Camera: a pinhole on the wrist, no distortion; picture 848 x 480 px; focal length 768.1 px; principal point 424.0 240.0 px. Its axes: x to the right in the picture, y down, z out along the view. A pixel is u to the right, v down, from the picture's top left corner.
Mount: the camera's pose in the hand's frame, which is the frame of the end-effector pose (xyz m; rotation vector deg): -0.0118 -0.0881 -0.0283 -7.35 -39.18 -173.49
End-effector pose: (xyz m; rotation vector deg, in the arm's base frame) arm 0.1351 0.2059 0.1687 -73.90 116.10 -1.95
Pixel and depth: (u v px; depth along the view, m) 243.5 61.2 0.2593
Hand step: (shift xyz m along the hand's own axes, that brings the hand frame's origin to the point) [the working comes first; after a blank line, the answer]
In the camera's frame: -0.0609 -0.0604 0.2593

0.0646 0.0789 0.1738
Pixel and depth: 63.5 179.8 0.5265
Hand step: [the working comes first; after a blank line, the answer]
In the camera's frame: -0.2471 -0.0413 0.5265

0.2705 0.1796 0.4060
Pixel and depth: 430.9 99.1 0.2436
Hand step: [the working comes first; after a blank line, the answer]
In the camera's frame: 0.0022 -0.0447 0.2436

0.0014 0.0570 0.1720
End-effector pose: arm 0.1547 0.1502 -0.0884 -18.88 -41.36 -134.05
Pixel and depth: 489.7 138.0 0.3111
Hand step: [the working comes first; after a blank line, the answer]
In the camera's frame: 0.0266 -0.0413 0.3111

-0.0178 0.0826 0.2363
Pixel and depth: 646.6 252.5 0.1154
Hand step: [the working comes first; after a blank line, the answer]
In the camera's frame: 0.0334 0.0019 0.1154

-0.0366 -0.0407 0.0793
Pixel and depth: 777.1 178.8 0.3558
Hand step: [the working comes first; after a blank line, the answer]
In the camera's frame: 0.1636 -0.0283 0.3558

-0.1503 0.0880 0.2941
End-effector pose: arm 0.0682 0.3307 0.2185 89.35 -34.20 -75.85
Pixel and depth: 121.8 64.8 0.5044
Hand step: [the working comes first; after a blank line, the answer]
In the camera's frame: -0.1985 -0.1151 0.5044

0.2166 0.2359 0.3589
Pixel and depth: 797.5 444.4 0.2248
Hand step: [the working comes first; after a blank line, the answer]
In the camera's frame: 0.1093 0.0598 0.2248

-0.1012 -0.0471 0.2092
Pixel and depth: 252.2 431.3 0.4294
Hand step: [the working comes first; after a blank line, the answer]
In the camera's frame: -0.0960 0.1069 0.4294

0.1207 0.0017 0.3953
